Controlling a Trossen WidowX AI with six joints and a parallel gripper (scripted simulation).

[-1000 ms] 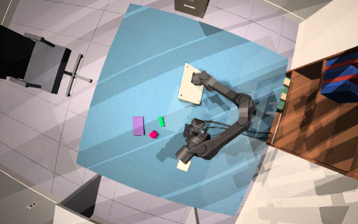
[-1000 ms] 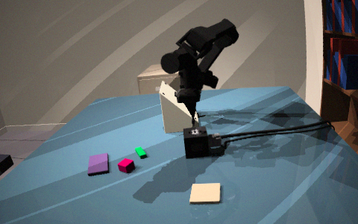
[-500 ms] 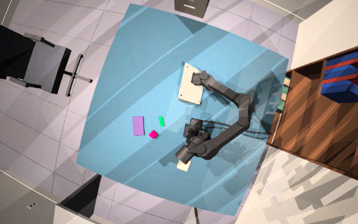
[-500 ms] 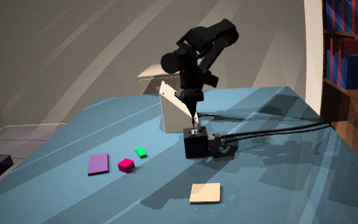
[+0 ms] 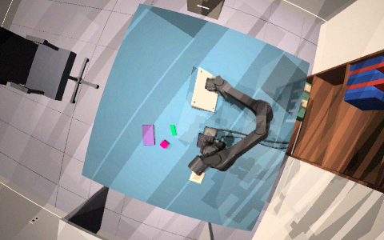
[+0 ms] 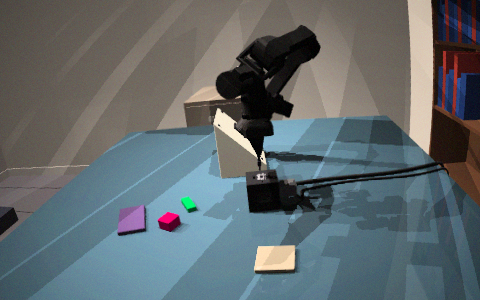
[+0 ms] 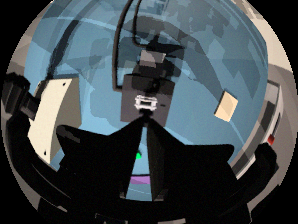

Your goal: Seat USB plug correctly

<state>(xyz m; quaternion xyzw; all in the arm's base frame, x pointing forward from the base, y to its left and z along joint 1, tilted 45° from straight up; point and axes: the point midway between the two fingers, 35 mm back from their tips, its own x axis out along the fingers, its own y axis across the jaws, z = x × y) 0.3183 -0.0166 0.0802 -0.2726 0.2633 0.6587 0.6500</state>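
Right now my gripper tip is 2 cm above the USB plug. The rest, counted from my gripper tip: green block: 19 cm to the right, 13 cm below, 2 cm behind; then cream tile: 24 cm ahead, 13 cm below, 1 cm to the left; then socket: 7 cm below.
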